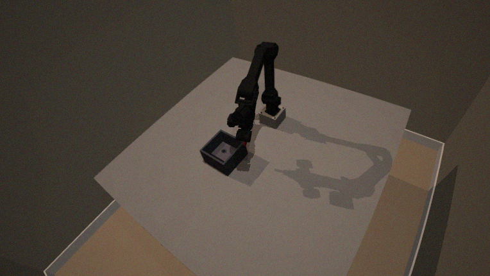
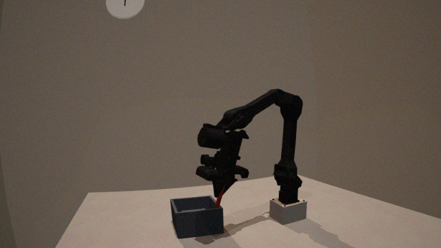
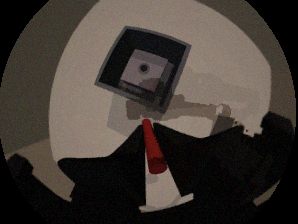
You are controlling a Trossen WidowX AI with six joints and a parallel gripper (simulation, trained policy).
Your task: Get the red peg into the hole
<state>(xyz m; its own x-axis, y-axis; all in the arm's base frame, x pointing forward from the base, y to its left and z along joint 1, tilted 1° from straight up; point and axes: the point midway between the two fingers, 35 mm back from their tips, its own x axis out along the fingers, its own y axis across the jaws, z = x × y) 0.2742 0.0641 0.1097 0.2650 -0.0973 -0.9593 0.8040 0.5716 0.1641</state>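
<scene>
Right now my gripper tip is 10 cm above the grey plate, 9 cm to the left of it and 7 cm short of it. Also, from my gripper tip: red peg 1 cm to the left, 1 cm behind, 1 cm above; then dark blue box 12 cm below, 9 cm to the right, 7 cm ahead.
</scene>
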